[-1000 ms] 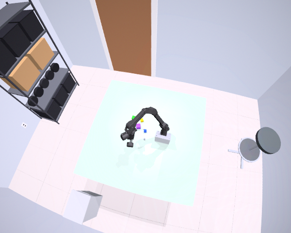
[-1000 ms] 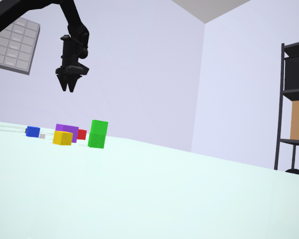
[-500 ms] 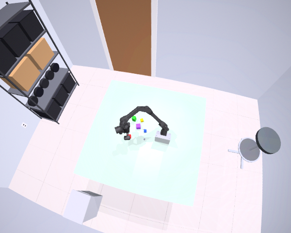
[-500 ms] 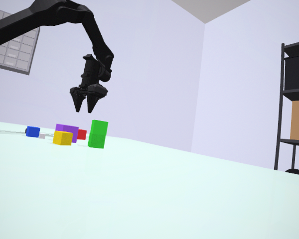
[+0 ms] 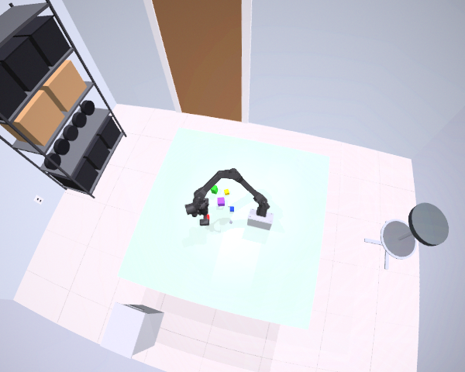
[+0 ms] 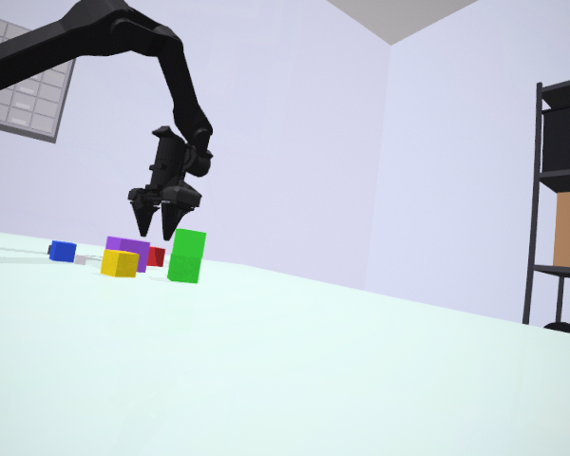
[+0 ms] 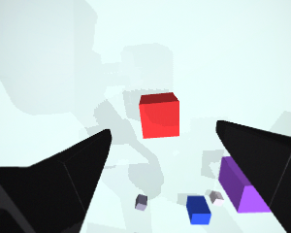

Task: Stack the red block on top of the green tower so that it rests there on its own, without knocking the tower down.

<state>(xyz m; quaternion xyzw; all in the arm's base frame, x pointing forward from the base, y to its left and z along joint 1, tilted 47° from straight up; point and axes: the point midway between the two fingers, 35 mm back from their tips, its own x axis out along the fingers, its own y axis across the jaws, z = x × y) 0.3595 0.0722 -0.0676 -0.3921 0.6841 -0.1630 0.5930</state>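
Right now my gripper tip is 4 cm above the red block. From my gripper tip the other things lie so: blue block 15 cm behind, 11 cm to the right, 4 cm below; then purple block 6 cm behind, 14 cm to the right, 3 cm below; then yellow block 8 cm behind, 23 cm to the right, 4 cm below.
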